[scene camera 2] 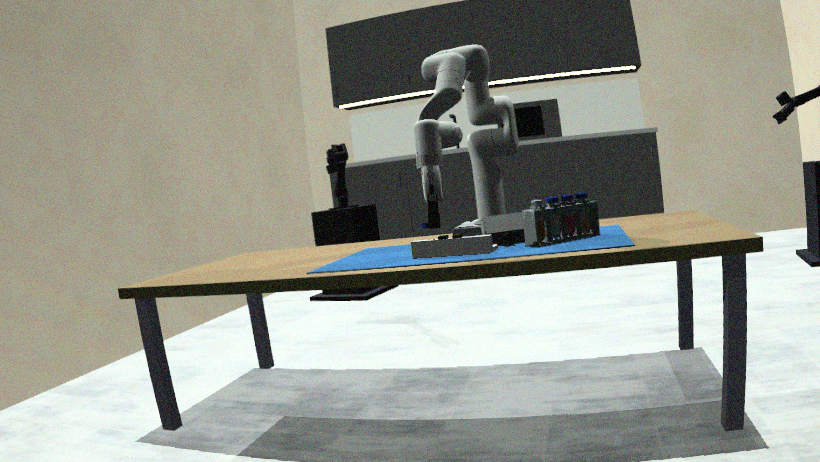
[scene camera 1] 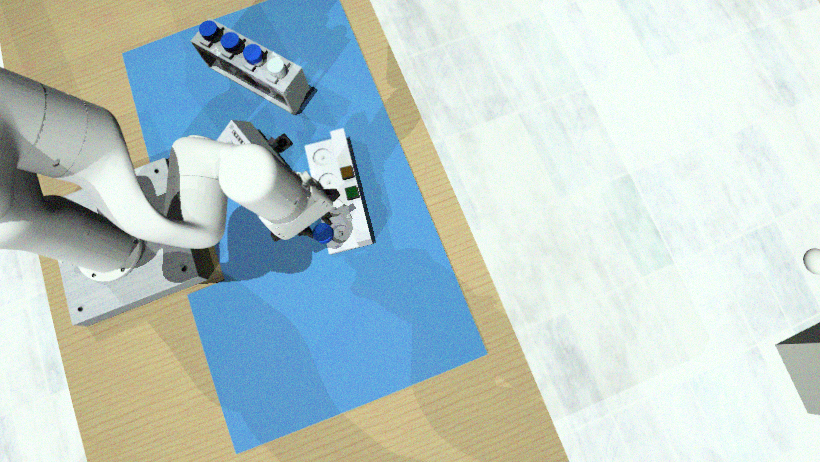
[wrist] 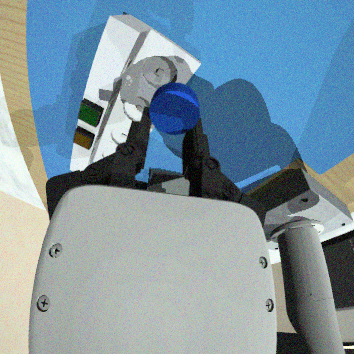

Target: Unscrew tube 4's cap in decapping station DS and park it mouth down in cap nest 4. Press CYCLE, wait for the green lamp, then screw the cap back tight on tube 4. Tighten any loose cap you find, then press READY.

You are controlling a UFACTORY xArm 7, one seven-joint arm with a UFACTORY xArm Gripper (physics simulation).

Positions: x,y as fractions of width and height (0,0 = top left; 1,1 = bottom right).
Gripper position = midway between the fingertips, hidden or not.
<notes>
In view: the gripper (wrist: 0.48,0.35) and a grey button box (scene camera 1: 0.29,0.29).
The grey button box also shows in scene camera 2 (scene camera 2: 0.62,0.50) and in the wrist view (wrist: 0.46,0.51).
</notes>
